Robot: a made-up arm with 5 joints.
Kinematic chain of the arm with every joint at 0, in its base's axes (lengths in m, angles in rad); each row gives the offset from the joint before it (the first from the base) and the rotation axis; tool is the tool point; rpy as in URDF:
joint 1: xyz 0 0 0.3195 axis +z
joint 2: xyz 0 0 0 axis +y
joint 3: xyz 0.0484 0 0.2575 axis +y
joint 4: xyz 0.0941 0 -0.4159 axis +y
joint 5: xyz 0.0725 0 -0.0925 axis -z
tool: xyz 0 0 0 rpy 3.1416 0 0
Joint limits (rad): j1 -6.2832..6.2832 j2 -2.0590..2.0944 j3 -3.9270..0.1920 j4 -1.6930..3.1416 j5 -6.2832..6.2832
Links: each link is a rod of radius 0.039 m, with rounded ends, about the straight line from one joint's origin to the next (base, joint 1, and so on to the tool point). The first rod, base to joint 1, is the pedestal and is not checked.
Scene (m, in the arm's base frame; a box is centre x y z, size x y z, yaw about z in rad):
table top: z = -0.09
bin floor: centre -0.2 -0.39 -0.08 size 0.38 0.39 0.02 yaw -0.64
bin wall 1: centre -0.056 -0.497 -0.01 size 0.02 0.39 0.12 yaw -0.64
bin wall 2: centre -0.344 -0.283 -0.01 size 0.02 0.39 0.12 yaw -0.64
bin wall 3: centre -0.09 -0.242 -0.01 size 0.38 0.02 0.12 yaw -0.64
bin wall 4: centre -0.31 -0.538 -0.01 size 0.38 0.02 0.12 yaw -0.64
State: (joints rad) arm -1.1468 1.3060 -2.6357 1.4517 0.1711
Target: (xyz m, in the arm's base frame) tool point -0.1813 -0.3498 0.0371
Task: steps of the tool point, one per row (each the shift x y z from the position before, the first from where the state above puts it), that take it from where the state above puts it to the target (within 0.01 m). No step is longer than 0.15 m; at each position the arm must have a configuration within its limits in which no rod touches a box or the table.
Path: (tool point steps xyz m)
1: -0.1388 0.0020 -0.0332
2: -0.1289 0.0447 -0.0206
3: -0.1057 0.0783 -0.0076
4: -0.0748 0.0995 0.0042
5: -0.0409 0.1077 0.0138
6: -0.0027 -0.0053 -0.0741
7: 0.0027 0.0053 -0.0770

